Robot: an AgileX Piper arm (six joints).
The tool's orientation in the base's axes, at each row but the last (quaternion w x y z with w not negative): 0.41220 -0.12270 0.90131 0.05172; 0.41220 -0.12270 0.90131 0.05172; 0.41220 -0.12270 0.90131 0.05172; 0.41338 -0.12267 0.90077 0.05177; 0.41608 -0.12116 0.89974 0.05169; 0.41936 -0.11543 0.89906 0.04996; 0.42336 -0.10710 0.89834 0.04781; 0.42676 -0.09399 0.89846 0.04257; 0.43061 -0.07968 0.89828 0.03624; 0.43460 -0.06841 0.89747 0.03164
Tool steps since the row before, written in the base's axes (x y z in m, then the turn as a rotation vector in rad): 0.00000 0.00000 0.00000 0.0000 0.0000 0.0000; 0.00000 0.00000 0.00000 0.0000 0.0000 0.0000; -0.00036 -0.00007 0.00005 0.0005 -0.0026 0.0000; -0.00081 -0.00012 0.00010 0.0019 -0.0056 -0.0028; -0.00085 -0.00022 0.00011 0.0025 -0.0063 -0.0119; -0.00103 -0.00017 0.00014 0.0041 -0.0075 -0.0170; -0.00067 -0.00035 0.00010 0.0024 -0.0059 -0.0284; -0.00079 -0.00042 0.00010 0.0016 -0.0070 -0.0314; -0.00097 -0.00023 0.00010 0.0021 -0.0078 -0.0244; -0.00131 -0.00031 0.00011 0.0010 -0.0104 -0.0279
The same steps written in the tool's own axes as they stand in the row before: 0.00000 0.00000 0.00000 0.0000 0.0000 0.0000; 0.00000 0.00000 0.00000 0.0000 0.0000 0.0000; 0.00020 0.00003 -0.00031 0.0001 -0.0026 -0.0001; 0.00045 0.00010 -0.00068 0.0019 -0.0059 0.0021; 0.00049 0.00001 -0.00074 0.0086 -0.0066 0.0083; 0.00056 0.00009 -0.00089 0.0117 -0.0082 0.0126; 0.00039 -0.00018 -0.00063 0.0213 -0.0062 0.0188; 0.00047 -0.00025 -0.00073 0.0243 -0.0071 0.0200; 0.00055 -0.00006 -0.00084 0.0186 -0.0080 0.0159; 0.00075 -0.00011 -0.00112 0.0223 -0.0104 0.0169
